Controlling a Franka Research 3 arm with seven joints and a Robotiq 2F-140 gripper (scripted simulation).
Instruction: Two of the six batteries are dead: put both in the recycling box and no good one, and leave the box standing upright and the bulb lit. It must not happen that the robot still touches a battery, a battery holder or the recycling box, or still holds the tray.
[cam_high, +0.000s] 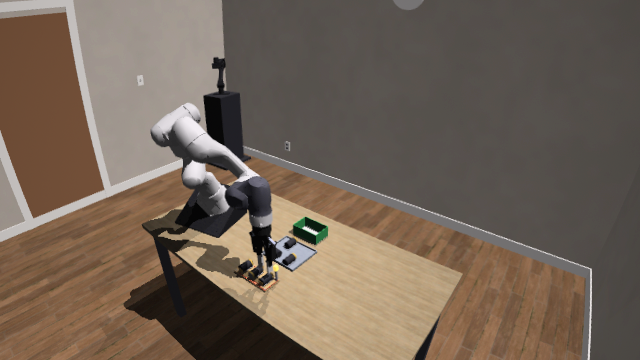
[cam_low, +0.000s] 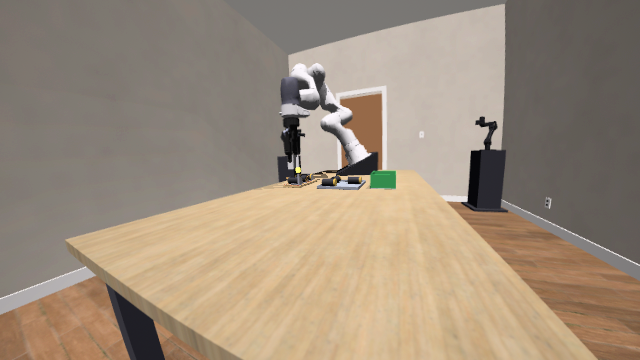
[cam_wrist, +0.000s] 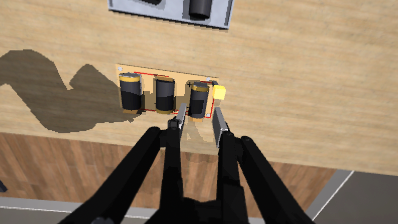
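My gripper is now 30 mm short of the bulb, 30 mm to the right of it and 40 mm above it. Also, from my hand: green recycling box (50 mm behind, 410 mm to the left, 100 mm below); grey tray (50 mm behind, 230 mm to the left, 110 mm below).
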